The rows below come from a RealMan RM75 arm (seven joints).
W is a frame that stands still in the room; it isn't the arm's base.
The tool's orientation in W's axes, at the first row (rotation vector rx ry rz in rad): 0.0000, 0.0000, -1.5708
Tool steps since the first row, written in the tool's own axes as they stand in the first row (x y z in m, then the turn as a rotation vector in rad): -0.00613, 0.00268, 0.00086, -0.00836, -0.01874, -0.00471; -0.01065, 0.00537, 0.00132, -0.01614, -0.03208, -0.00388; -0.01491, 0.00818, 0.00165, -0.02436, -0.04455, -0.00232; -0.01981, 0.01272, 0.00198, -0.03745, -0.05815, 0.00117
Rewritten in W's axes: 0.00268, 0.00613, 0.00086, -0.01874, 0.00836, -0.00471; 0.00537, 0.01065, 0.00132, -0.03208, 0.01614, -0.00388; 0.00818, 0.01491, 0.00165, -0.04455, 0.02436, -0.00232; 0.01272, 0.01981, 0.00198, -0.05815, 0.03745, 0.00117
